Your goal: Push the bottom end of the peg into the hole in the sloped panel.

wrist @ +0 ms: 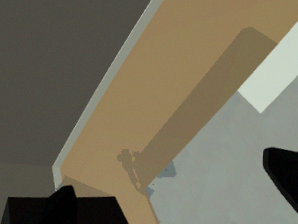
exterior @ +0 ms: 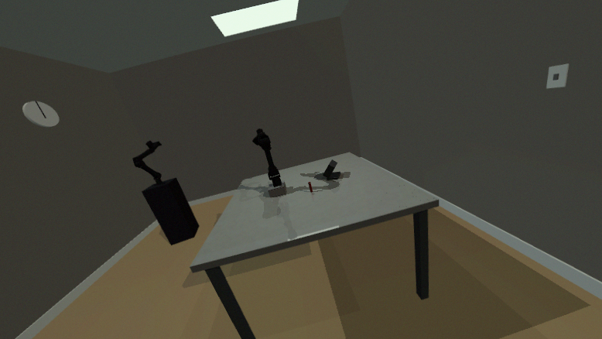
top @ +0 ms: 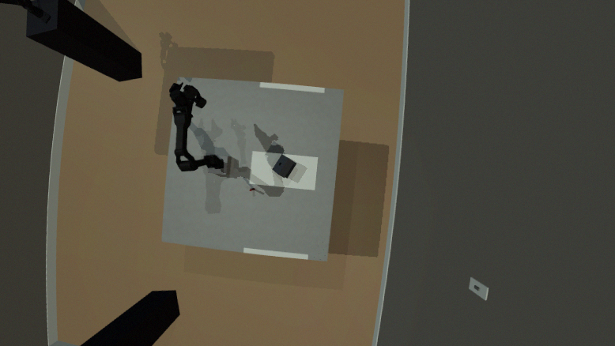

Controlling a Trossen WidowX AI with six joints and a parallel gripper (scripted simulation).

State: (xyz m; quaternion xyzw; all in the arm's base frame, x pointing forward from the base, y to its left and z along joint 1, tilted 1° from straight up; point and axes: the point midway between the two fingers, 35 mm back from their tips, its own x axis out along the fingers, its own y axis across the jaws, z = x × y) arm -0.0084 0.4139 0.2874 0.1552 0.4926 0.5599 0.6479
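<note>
Now: gripper tip 65 cm to the left of the peg, 28 cm above it and 23 cm short of it. Round my gripper tip: sloped panel (51 cm to the right, 47 cm ahead, 26 cm below).
</note>
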